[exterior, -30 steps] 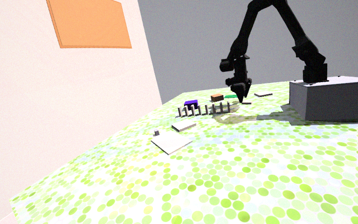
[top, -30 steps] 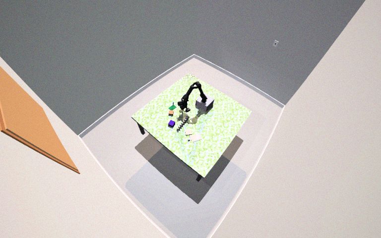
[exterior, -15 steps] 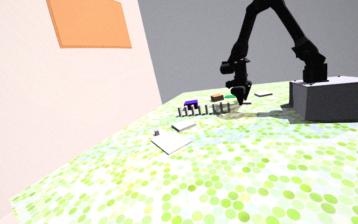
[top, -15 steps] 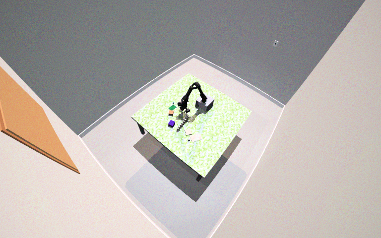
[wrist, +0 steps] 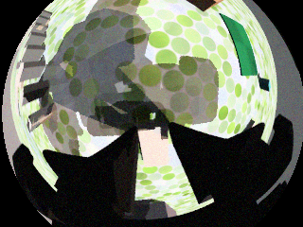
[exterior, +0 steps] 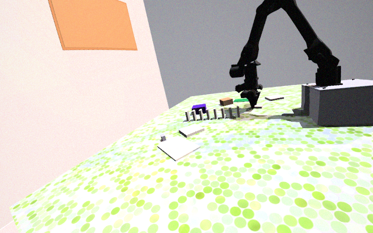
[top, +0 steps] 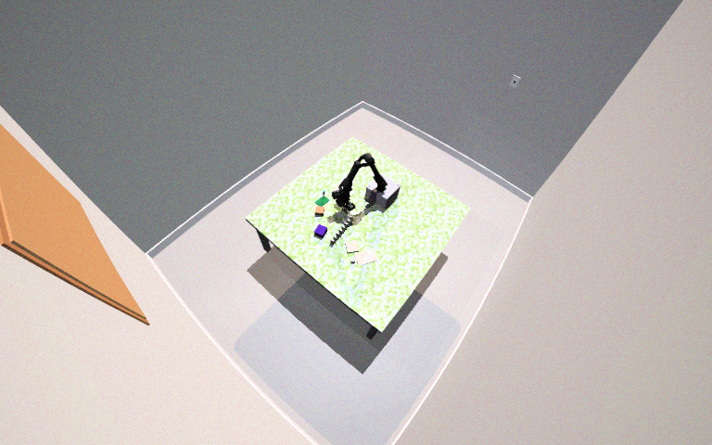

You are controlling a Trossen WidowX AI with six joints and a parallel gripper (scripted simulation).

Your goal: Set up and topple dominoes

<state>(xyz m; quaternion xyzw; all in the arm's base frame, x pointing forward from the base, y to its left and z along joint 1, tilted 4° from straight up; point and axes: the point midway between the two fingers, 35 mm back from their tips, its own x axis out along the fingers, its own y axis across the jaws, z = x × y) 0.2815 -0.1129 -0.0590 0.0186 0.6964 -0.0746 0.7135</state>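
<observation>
My gripper tip is now 17 cm short of the brown block, 9 cm to the left of it and 1 cm below it. The rest, counted from my gripper tip: green flat piece: 9 cm ahead, 16 cm to the right; then beige tile: 9 cm behind, 16 cm to the right; then small teal cylinder: 3 cm ahead, 22 cm to the right, 1 cm above.
</observation>
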